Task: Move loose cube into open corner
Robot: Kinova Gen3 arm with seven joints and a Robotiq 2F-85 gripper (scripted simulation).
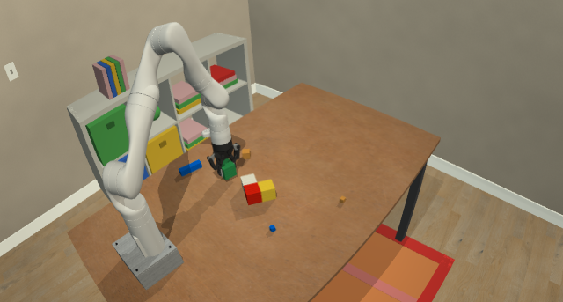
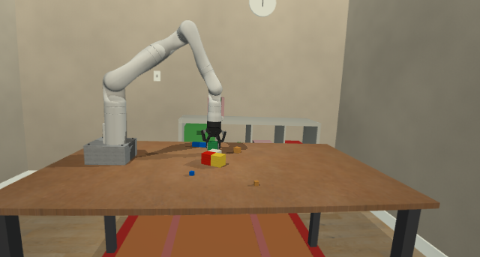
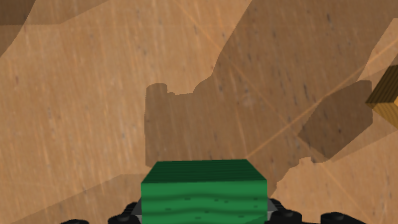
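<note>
Right now my hand is 180 mm to the left of the yellow cube, 40 mm short of it and 20 mm above it. From my hand the other things lie so: green cube right at my hand; white cube 110 mm to the right, 20 mm below, 20 mm ahead; small orange block 130 mm ahead, 50 mm to the left, 30 mm below.
</note>
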